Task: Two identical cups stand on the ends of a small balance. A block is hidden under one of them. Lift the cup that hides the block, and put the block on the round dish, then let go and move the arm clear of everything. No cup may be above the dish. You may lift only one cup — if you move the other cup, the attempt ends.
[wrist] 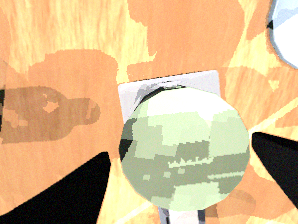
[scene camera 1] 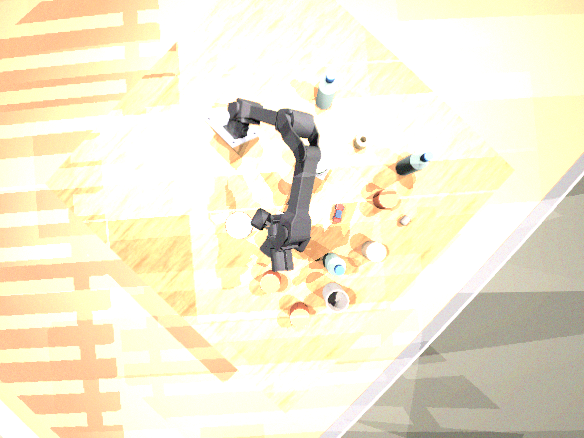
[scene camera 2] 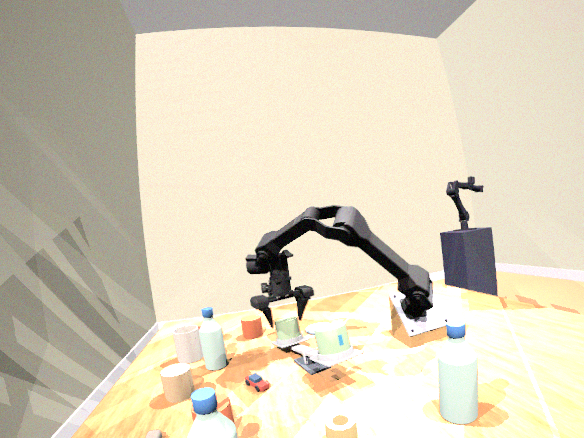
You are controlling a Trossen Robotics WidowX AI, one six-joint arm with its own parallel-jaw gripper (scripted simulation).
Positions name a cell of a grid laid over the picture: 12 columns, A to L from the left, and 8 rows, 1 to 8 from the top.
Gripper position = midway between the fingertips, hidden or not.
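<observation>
There is a pale green cup (wrist: H6) in view, and there is a pale green cup (scene camera 2: G7). I also see a tan cylinder (scene camera 2: D7), though in the wrist view the cylinder is out of frame. My own gripper (scene camera 2: F6), (wrist: H6) is open and holds nothing.
</observation>
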